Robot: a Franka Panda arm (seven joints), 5 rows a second.
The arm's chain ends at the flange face. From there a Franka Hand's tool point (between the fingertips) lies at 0.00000 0.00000 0.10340 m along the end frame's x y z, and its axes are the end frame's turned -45 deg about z.
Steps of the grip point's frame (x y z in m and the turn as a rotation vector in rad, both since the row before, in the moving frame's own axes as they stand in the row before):
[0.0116, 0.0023, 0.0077, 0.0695, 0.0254, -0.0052]
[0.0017, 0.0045, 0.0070, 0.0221, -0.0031, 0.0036]
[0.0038, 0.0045, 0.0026, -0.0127, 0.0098, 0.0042]
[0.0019, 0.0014, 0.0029, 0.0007, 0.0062, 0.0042]
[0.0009, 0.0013, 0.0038, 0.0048, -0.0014, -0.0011]
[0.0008, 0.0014, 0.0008, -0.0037, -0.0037, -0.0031]
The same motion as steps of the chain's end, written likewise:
[0.0131, 0.0003, 0.0080, 0.0671, -0.0312, -0.0052]
[0.0062, 0.0034, 0.0070, 0.0134, -0.0178, 0.0036]
[0.0042, 0.0003, 0.0026, -0.0021, 0.0159, 0.0042]
[0.0019, 0.0002, 0.0029, 0.0049, 0.0039, 0.0042]
[0.0020, 0.0005, 0.0038, 0.0024, -0.0044, -0.0011]
[0.0016, -0.0001, 0.0008, -0.0052, 0.0000, -0.0031]

